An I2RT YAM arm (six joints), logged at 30 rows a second.
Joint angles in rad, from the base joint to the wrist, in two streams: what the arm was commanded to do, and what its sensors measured. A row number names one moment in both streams.
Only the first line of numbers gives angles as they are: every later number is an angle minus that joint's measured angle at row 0.
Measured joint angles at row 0: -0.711, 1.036, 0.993, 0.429, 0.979, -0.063
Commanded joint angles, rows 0 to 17: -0.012, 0.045, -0.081, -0.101, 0.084, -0.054; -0.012, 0.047, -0.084, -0.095, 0.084, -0.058; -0.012, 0.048, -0.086, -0.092, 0.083, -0.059; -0.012, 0.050, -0.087, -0.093, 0.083, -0.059; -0.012, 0.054, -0.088, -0.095, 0.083, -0.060; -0.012, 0.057, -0.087, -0.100, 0.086, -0.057; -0.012, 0.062, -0.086, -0.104, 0.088, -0.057; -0.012, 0.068, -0.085, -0.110, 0.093, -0.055; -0.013, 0.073, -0.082, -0.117, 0.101, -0.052; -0.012, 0.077, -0.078, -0.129, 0.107, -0.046; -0.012, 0.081, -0.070, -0.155, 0.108, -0.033; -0.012, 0.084, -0.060, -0.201, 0.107, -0.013; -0.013, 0.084, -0.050, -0.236, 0.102, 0.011; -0.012, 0.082, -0.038, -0.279, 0.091, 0.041; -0.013, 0.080, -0.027, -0.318, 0.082, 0.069; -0.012, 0.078, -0.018, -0.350, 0.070, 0.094; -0.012, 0.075, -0.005, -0.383, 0.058, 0.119; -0.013, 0.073, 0.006, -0.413, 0.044, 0.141
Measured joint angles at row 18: -0.002, 0.012, 0.050, -0.043, 0.011, 0.039
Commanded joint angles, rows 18 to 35: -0.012, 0.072, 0.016, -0.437, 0.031, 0.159; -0.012, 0.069, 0.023, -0.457, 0.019, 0.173; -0.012, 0.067, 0.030, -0.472, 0.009, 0.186; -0.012, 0.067, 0.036, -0.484, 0.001, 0.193; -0.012, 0.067, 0.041, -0.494, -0.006, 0.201; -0.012, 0.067, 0.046, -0.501, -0.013, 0.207; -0.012, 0.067, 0.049, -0.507, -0.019, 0.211; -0.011, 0.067, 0.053, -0.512, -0.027, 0.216; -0.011, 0.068, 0.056, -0.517, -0.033, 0.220; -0.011, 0.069, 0.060, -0.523, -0.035, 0.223; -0.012, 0.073, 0.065, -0.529, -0.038, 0.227; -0.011, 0.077, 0.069, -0.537, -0.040, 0.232; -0.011, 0.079, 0.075, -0.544, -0.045, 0.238; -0.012, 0.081, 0.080, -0.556, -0.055, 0.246; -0.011, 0.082, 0.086, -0.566, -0.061, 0.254; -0.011, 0.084, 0.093, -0.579, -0.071, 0.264; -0.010, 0.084, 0.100, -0.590, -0.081, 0.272; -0.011, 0.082, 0.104, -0.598, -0.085, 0.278
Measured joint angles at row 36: -0.009, 0.035, 0.112, -0.393, -0.011, 0.229
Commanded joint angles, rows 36 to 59: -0.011, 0.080, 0.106, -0.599, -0.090, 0.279; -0.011, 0.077, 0.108, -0.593, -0.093, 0.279; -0.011, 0.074, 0.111, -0.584, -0.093, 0.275; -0.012, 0.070, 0.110, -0.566, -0.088, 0.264; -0.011, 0.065, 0.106, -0.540, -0.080, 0.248; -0.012, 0.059, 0.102, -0.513, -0.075, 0.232; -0.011, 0.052, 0.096, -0.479, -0.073, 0.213; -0.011, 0.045, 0.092, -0.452, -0.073, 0.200; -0.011, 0.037, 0.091, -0.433, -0.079, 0.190; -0.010, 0.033, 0.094, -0.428, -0.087, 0.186; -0.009, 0.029, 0.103, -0.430, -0.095, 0.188; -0.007, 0.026, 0.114, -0.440, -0.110, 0.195; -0.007, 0.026, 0.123, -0.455, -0.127, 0.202; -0.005, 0.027, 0.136, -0.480, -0.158, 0.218; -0.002, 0.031, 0.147, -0.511, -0.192, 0.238; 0.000, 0.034, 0.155, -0.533, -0.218, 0.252; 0.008, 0.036, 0.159, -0.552, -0.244, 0.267; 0.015, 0.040, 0.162, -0.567, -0.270, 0.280; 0.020, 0.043, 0.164, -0.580, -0.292, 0.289; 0.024, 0.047, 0.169, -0.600, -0.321, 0.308; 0.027, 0.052, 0.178, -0.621, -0.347, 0.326; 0.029, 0.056, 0.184, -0.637, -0.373, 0.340; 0.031, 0.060, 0.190, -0.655, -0.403, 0.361; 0.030, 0.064, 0.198, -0.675, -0.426, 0.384
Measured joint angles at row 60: 0.016, 0.066, 0.138, -0.607, -0.283, 0.287
